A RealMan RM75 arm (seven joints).
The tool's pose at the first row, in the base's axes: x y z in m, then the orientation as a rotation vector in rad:
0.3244, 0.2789, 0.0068, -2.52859, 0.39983, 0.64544
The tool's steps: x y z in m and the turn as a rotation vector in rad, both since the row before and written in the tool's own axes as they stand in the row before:
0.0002, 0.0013, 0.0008, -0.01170, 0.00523, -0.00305
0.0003, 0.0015, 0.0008, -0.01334, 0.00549, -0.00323
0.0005, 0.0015, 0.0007, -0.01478, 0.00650, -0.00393
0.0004, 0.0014, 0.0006, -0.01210, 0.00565, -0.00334
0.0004, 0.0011, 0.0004, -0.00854, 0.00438, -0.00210
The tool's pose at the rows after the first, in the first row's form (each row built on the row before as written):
0.3238, 0.2782, 0.0056, -2.54197, 0.39507, 0.64194
0.3232, 0.2773, 0.0043, -2.55701, 0.38976, 0.63858
0.3228, 0.2763, 0.0029, -2.57384, 0.38349, 0.63414
0.3224, 0.2753, 0.0017, -2.58774, 0.37826, 0.63000
0.3222, 0.2745, 0.0008, -2.59770, 0.37501, 0.62664

